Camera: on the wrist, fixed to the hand. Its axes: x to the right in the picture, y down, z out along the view.
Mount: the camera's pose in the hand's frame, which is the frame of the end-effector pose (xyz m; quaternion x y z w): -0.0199 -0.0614 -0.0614 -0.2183 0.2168 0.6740 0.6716
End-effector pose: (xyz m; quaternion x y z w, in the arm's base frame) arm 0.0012 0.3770 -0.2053 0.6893 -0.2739 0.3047 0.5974
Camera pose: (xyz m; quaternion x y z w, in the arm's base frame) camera 0.0278 0.4464 -0.2543 0.0819 -0.5856 0.6970 0.4057
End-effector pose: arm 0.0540 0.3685 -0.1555 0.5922 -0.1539 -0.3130 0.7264
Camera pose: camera 0.0587 0.4218 -0.2267 0.2033 -0.2767 0.3742 0.8615
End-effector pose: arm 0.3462 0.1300 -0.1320 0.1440 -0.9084 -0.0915 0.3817
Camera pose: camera 0.4154 0.0753 -0.1198 -0.5790 -0.6044 0.0287 0.5464
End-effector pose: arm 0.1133 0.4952 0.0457 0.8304 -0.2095 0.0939 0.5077
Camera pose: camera 0.1262 0.5788 0.0177 0.2853 -0.6108 0.5395 0.5044
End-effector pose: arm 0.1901 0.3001 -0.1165 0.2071 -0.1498 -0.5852 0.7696
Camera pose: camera 0.1623 0.3140 -0.2000 -0.0030 0.0544 0.1379 0.9889
